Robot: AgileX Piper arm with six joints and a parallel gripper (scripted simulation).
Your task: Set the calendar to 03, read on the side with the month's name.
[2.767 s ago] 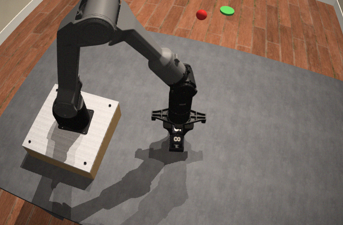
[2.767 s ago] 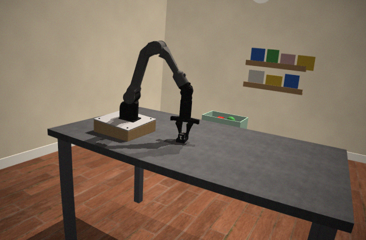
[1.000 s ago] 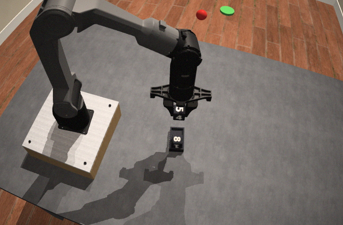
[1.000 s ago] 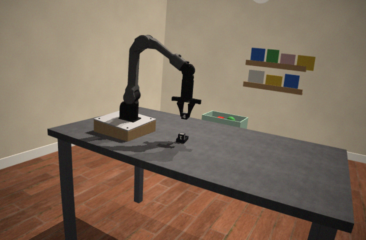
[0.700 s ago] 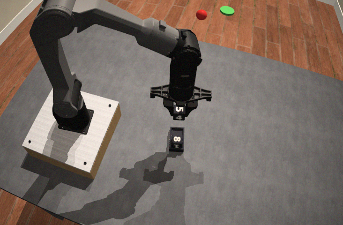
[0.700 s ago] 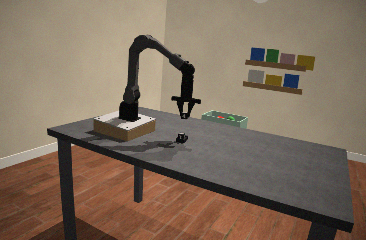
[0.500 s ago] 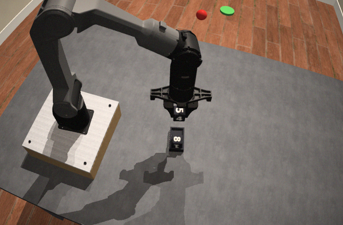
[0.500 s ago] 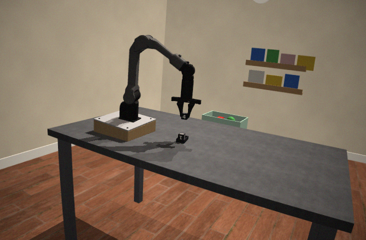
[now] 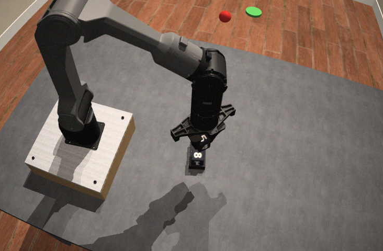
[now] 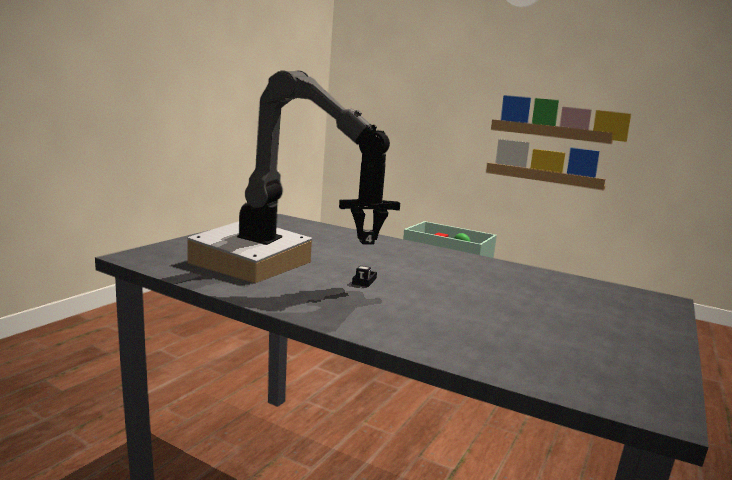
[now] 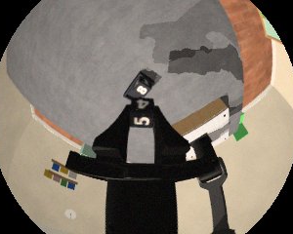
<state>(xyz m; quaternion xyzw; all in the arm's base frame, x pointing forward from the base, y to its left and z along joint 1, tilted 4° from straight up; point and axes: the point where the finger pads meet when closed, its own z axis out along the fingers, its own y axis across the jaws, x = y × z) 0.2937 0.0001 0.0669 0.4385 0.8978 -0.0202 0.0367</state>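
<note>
Now: hand 11 cm above the dark tray, 2 cm to the right of it and 1 cm past it. Also, from my hand: black cube right at my hand.
</note>
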